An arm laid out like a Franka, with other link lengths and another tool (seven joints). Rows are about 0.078 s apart.
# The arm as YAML. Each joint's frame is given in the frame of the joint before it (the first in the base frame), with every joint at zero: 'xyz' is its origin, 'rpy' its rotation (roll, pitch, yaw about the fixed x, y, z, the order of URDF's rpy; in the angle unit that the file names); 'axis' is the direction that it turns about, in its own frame. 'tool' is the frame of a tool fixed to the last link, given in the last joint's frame.
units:
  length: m
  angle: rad
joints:
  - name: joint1
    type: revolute
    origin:
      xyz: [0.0, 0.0, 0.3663]
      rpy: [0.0, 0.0, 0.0]
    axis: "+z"
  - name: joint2
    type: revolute
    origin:
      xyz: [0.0, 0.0, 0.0]
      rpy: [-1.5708, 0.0, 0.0]
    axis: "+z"
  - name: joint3
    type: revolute
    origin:
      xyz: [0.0, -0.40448, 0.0]
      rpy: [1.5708, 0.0, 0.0]
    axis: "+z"
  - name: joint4
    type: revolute
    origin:
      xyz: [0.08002, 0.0, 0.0]
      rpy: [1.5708, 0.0, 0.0]
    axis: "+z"
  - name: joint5
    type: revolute
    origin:
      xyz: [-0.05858, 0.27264, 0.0]
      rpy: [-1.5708, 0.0, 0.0]
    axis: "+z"
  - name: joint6
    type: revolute
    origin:
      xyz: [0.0, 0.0, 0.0]
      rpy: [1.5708, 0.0, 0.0]
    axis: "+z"
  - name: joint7
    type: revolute
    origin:
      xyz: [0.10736, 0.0, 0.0]
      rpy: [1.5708, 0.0, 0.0]
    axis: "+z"
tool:
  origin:
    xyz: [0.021, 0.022, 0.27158]
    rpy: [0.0, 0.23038, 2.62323]
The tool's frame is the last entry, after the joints.
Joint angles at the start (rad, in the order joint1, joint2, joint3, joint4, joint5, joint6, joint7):
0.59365, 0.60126, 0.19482, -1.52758, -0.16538, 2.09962, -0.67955
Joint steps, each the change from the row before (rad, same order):
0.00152, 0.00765, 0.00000, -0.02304, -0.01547, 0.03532, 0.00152
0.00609, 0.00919, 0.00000, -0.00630, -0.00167, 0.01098, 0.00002
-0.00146, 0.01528, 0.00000, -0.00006, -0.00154, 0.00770, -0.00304
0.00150, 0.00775, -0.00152, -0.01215, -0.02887, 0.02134, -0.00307
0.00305, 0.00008, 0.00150, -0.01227, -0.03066, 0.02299, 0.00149
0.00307, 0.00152, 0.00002, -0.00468, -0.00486, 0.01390, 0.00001
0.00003, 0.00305, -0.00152, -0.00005, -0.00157, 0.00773, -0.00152
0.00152, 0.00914, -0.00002, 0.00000, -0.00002, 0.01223, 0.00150
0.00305, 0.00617, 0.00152, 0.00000, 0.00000, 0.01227, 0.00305
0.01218, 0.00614, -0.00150, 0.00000, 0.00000, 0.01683, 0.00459
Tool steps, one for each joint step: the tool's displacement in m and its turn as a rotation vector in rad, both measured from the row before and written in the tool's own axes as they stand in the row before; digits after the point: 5 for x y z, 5 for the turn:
-0.00335, -0.00062, 0.00887, 0.01075, 0.00670, -0.00952
-0.00631, 0.00134, 0.00578, -0.00212, 0.00003, -0.00903
-0.00210, -0.00076, 0.00923, -0.00675, 0.00010, -0.00473
0.00028, -0.00159, 0.00733, 0.01410, 0.01932, -0.01915
-0.00117, -0.00210, 0.00098, 0.02358, 0.01695, -0.01781
-0.00296, -0.00133, 0.00005, 0.01000, -0.00034, -0.00483
-0.00012, -0.00177, 0.00120, 0.00478, -0.00048, -0.00048
-0.00357, -0.00168, 0.00380, 0.00253, -0.00387, -0.00015
-0.00480, -0.00170, 0.00117, 0.00576, -0.00514, -0.00031
-0.00934, -0.00189, -0.00073, 0.01163, -0.00531, -0.00429

